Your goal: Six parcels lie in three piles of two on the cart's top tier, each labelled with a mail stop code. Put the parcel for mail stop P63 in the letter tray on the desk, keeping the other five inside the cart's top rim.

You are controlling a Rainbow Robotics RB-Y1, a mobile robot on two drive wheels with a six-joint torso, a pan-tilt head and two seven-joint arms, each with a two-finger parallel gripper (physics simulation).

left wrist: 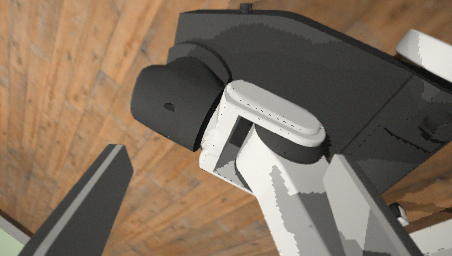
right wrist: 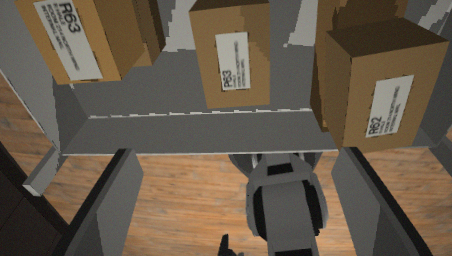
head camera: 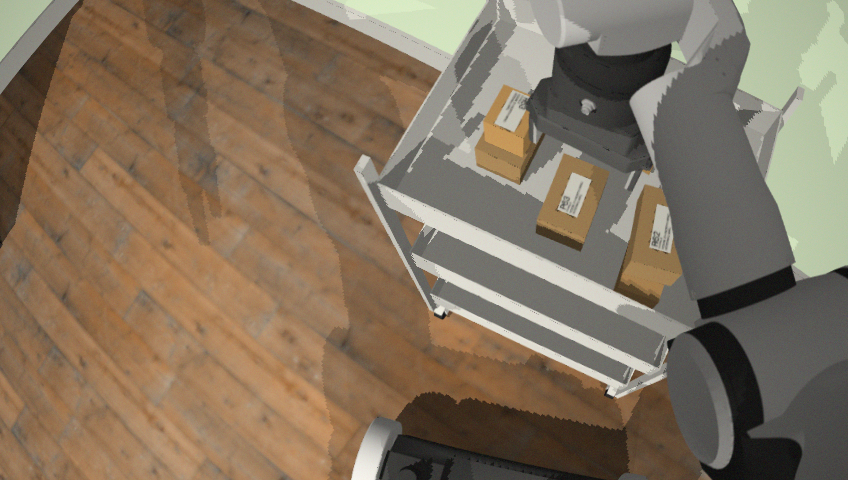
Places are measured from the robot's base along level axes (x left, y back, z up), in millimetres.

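Where they show: left gripper, fingertip midpoint: (left wrist: 228,162) (right wrist: 233,244); right gripper, fingertip midpoint: (right wrist: 237,161) (head camera: 584,158).
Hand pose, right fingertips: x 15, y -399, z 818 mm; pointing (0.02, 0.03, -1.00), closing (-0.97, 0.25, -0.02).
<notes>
Things, the pixels of their top centre, and the offset from my right fingertips. "spot": a spot on its surface instead.
- P63 parcel, middle of its top: (right wrist: 234,63) (head camera: 574,194) dy -4, dx +1, dz -104 mm
- R63 parcel, middle of its top: (right wrist: 70,43) (head camera: 513,110) dy -68, dx +88, dz -54 mm
- R62 parcel, middle of its top: (right wrist: 387,109) (head camera: 663,228) dy +32, dx -103, dz -52 mm
- cart, surface spot: (head camera: 476,236) spot: dy +69, dx +101, dz -112 mm
The P63 parcel (head camera: 572,202) (right wrist: 230,62) lies label up on the cart's top tier, near the front rim, between two piles. The R63 parcel (head camera: 505,121) (right wrist: 75,45) sits on another parcel (head camera: 501,161). The R62 parcel (head camera: 659,231) (right wrist: 390,100) sits on another parcel (head camera: 640,285). My right gripper (head camera: 583,157) (right wrist: 237,161) is open and empty, above the tier; in the head camera view it is beyond the P63 parcel. My left gripper (left wrist: 228,162) is open and empty, away from the cart. The letter tray and desk do not show.
The cart (head camera: 476,236) (right wrist: 200,134) has raised rims and lower tiers. A sliver of another parcel (head camera: 648,170) shows beside the right gripper; its label is hidden. The right arm (head camera: 708,160) covers the cart's right side. The robot's base (left wrist: 300,60) fills much of the left wrist view.
</notes>
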